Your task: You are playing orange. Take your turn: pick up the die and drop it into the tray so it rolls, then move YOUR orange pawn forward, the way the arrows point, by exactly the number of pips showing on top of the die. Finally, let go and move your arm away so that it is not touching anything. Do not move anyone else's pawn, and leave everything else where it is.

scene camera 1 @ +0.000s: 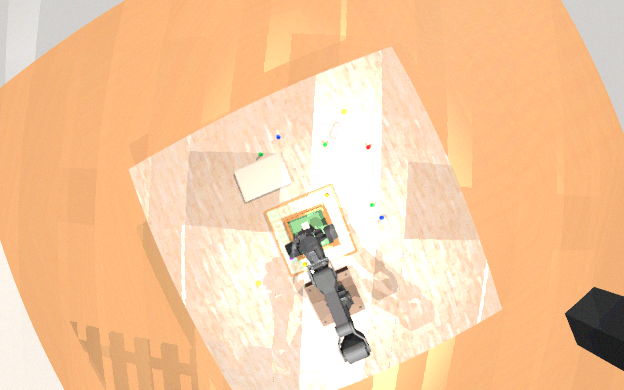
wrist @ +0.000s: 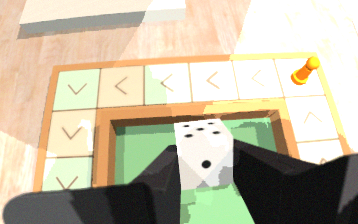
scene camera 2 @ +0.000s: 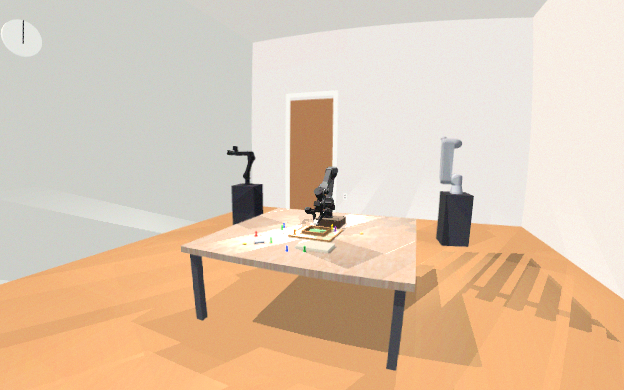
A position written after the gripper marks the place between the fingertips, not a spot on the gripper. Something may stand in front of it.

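A flat white block (scene camera 1: 267, 175) is part of the scene, and so is a white die (wrist: 205, 153). The die is held by the gripper (scene camera 1: 306, 226), which the wrist view shows too, with the gripper (wrist: 200, 150) in its frame.
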